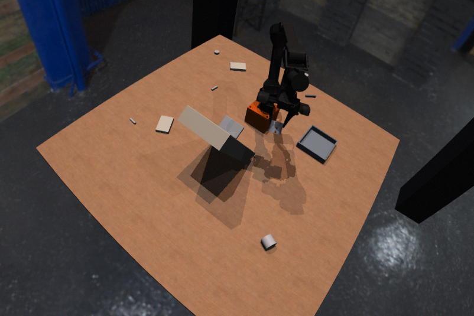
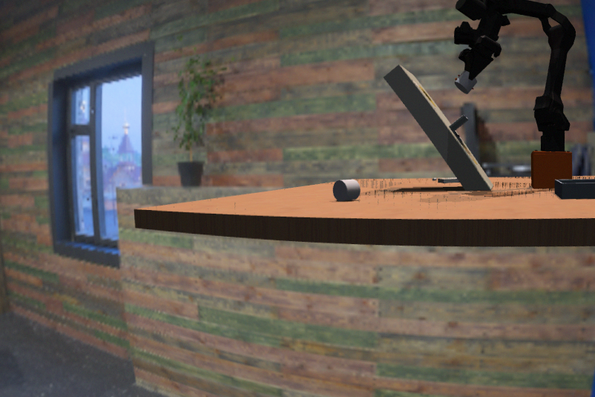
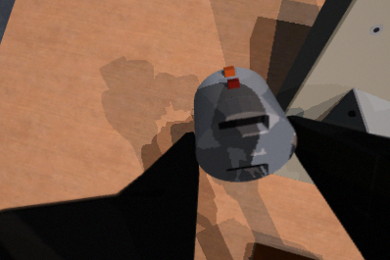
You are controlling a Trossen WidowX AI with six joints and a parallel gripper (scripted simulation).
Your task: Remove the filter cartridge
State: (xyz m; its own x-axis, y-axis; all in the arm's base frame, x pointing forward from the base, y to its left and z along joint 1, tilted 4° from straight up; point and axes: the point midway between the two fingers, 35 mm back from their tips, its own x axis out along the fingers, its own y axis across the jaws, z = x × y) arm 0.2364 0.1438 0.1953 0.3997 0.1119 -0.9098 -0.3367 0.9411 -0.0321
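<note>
Right now the grey box is 280 mm behind my gripper tip, 150 mm to the left of it and 270 mm below it. Also, from my gripper tip: round grey filter cartridge: right at my gripper tip; then service panel: 100 mm ahead, 160 mm to the right, 100 mm below.
</note>
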